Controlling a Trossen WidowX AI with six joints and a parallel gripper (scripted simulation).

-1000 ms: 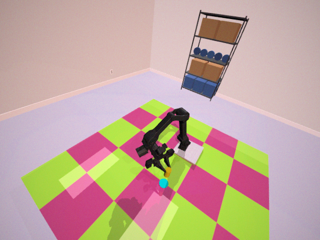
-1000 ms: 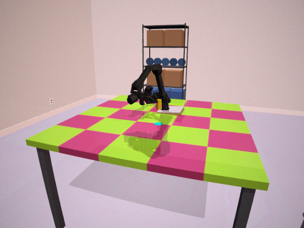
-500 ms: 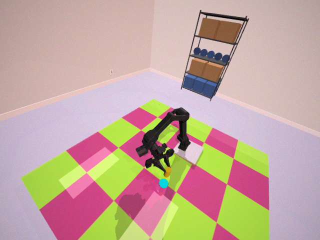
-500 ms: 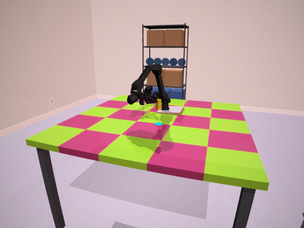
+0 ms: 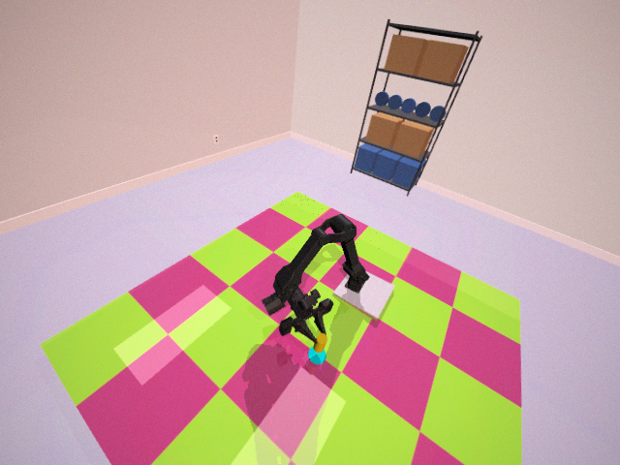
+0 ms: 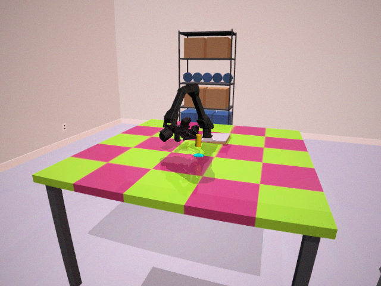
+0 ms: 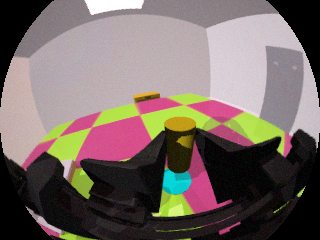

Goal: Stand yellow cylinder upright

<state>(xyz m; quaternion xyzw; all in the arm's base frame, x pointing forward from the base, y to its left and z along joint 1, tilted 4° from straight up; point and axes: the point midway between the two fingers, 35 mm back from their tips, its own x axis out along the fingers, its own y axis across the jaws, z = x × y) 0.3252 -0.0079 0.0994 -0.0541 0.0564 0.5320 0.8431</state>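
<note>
Right now my gripper tip is 110 mm above the cyan circle. Round my gripper tip: yellow tall cylinder: 20 mm below.
</note>
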